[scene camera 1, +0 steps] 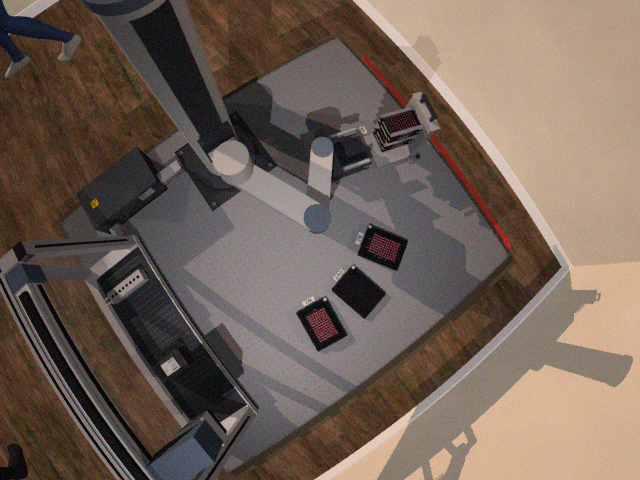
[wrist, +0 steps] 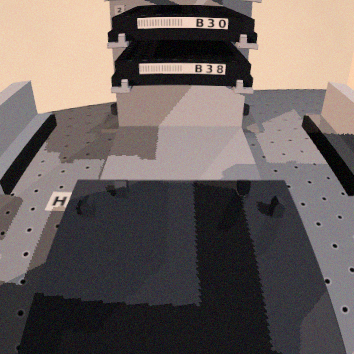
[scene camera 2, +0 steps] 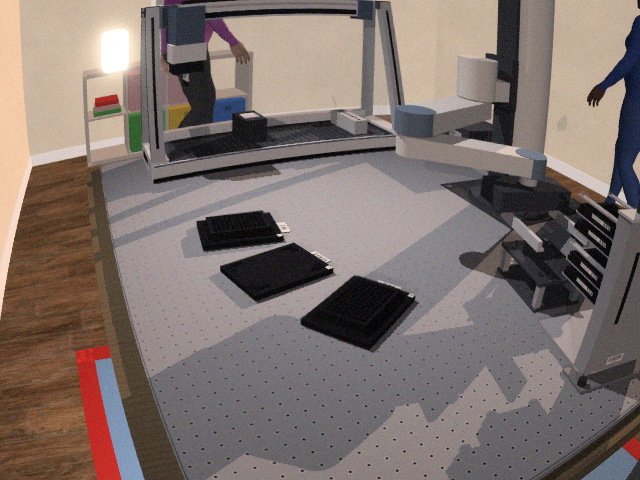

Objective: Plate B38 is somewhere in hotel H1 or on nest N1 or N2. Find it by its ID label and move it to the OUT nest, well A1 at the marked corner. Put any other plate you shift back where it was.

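Places are measured from the arm's base along level axes (x right, y ahead, z up), in millimetres.
Pixels of known places: gripper, between the fingertips: (scene camera 1: 362,144) (wrist: 179,95) (scene camera 2: 565,244).
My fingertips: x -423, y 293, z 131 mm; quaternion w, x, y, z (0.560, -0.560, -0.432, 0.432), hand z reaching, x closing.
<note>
For each thing: its middle in the pictures, then the offset to it from my fingertips. "pt": a spot on its surface instead.
- Plate B38, middle of its body: (wrist: 180,50) (scene camera 2: 600,285) (scene camera 1: 392,136) dx -123, dy +34, dz -10 mm
- hotel H1, middle of its body: (scene camera 2: 617,268) (scene camera 1: 402,129) dx -151, dy +41, dz +37 mm
- Plate B30, middle of its body: (wrist: 181,17) (scene camera 2: 604,270) (scene camera 1: 394,133) dx -123, dy +34, dz +18 mm
- OUT nest, middle of its body: (scene camera 2: 275,268) (scene camera 1: 358,292) dx +310, dy +419, dz -110 mm
- dark low platform, middle of its body: (wrist: 182,337) (scene camera 2: 541,270) (scene camera 1: 345,158) dx +54, dy -12, dz -84 mm
- dark box, a spot on its surface: (scene camera 1: 124,186) pt dx +788, dy -390, dz -3 mm
Plate B38 (wrist: 182,80) (scene camera 2: 580,284) sits lowest in hotel H1 (scene camera 2: 620,294) (wrist: 180,107); its label reads clearly in the wrist view. Plate B30 (wrist: 182,35) sits one place above it. My gripper (scene camera 1: 363,148) (scene camera 2: 563,244) (wrist: 179,95) is open and empty, over the dark platform in front of the hotel and facing it. Its fingers stand short of the plates, one at each side of the wrist view. The OUT nest (scene camera 1: 359,290) (scene camera 2: 276,271) is bare, with a white mark at one corner. Plates stand on nest N1 (scene camera 1: 363,252) (scene camera 2: 369,345) and nest N2 (scene camera 1: 321,347) (scene camera 2: 206,242).
The dark low platform (scene camera 2: 532,263) (wrist: 125,245) stands between the arm base and hotel, with an H1 label beside it. More plates fill higher hotel places. A gantry frame (scene camera 1: 193,322) (scene camera 2: 273,160) stands at the table's far side, and a dark box (scene camera 1: 124,186) stands by the arm column.
</note>
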